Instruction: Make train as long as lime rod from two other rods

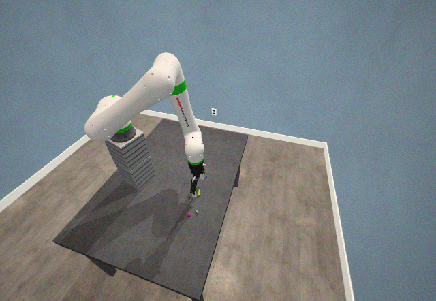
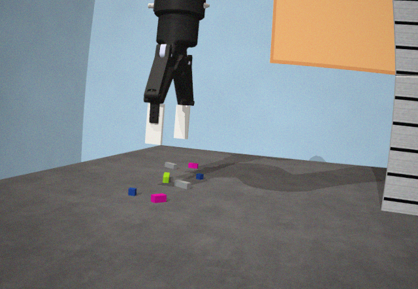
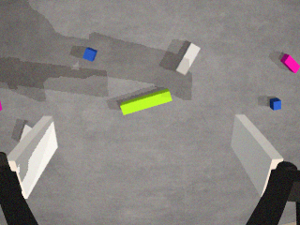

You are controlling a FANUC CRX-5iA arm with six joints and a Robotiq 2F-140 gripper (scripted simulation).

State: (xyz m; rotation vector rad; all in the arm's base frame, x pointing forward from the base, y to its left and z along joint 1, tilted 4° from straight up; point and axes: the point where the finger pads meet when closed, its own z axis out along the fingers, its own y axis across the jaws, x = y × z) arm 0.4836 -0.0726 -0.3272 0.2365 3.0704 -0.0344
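My gripper is now 8 cm above the lime rod.
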